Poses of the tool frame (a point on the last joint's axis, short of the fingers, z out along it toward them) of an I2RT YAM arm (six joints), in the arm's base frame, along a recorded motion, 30 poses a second.
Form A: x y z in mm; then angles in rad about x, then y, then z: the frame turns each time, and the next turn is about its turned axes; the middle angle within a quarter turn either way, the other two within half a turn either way.
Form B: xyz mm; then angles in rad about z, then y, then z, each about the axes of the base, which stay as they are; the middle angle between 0 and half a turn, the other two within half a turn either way. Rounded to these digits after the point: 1 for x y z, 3 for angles.
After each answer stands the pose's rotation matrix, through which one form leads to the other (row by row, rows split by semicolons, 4 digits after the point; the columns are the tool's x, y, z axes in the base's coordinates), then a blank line. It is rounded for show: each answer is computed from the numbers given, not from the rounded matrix.
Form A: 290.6 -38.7 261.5 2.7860 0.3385 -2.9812
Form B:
290.6 -38.7 261.5 -0.681 2.656 -0.780
-0.9311 0.1506 0.3321; 0.0356 0.9439 -0.3284; -0.3629 -0.2940 -0.8842

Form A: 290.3 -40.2 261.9 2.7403 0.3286 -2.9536
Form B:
290.3 -40.2 261.9 -0.733 2.629 -0.853
-0.9298 0.1769 0.3227; 0.0482 0.9279 -0.3697; -0.3648 -0.3282 -0.8713

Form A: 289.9 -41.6 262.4 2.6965 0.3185 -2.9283
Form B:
289.9 -41.6 262.4 -0.777 2.601 -0.917
-0.9282 0.2010 0.3131; 0.0593 0.9107 -0.4089; -0.3674 -0.3610 -0.8572

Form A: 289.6 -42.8 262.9 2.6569 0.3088 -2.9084
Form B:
289.6 -42.8 262.9 -0.814 2.574 -0.970
-0.9269 0.2202 0.3039; 0.0667 0.8936 -0.4439; -0.3693 -0.3912 -0.8430

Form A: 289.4 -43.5 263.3 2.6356 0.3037 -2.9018
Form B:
289.4 -43.5 263.3 -0.836 2.558 -0.997
-0.9269 0.2266 0.2991; 0.0669 0.8841 -0.4625; -0.3692 -0.4087 -0.8347

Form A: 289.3 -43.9 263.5 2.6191 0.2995 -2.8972
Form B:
289.3 -43.9 263.5 -0.853 2.546 -1.017
-0.9271 0.2312 0.2950; 0.0668 0.8765 -0.4768; -0.3688 -0.4223 -0.8280

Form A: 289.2 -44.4 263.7 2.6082 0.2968 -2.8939
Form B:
289.2 -44.4 263.7 -0.863 2.538 -1.029
-0.9271 0.2344 0.2925; 0.0669 0.8713 -0.4862; -0.3688 -0.4312 -0.8234

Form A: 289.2 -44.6 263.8 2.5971 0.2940 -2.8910
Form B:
289.2 -44.6 263.8 -0.874 2.530 -1.042
-0.9272 0.2373 0.2898; 0.0667 0.8659 -0.4958; -0.3686 -0.4403 -0.8187

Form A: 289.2 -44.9 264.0 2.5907 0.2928 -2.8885
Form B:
289.2 -44.9 264.0 -0.878 2.525 -1.048
-0.9269 0.2397 0.2886; 0.0671 0.8627 -0.5012; -0.3692 -0.4452 -0.8158

